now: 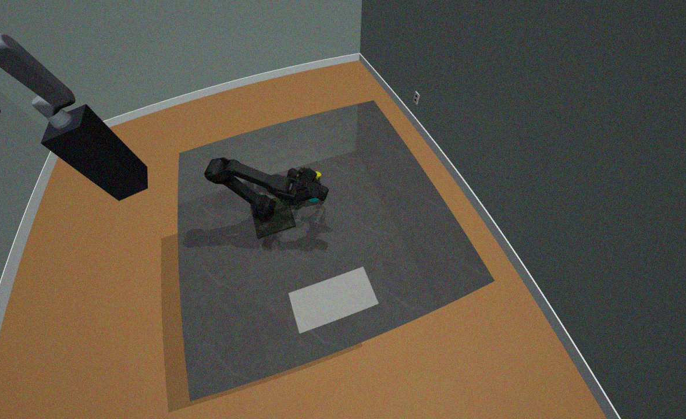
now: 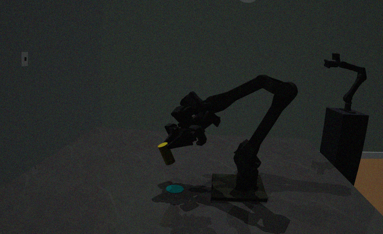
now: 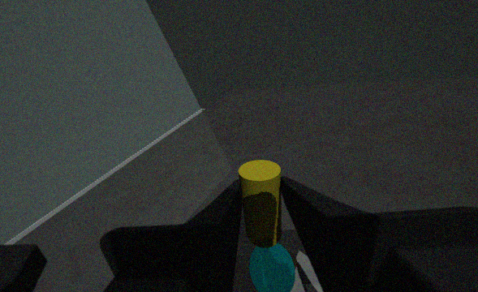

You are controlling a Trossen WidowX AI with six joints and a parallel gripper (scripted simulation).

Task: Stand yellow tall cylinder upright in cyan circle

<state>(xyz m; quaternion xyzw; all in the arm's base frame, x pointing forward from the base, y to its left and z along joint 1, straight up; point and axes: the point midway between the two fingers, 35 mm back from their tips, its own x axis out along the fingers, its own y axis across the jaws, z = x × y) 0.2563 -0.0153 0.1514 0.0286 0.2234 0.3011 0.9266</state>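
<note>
My gripper tip is 30 mm past the cyan circle and 150 mm above it. Round my gripper tip: yellow cylinder: 10 mm behind, 20 mm below.
</note>
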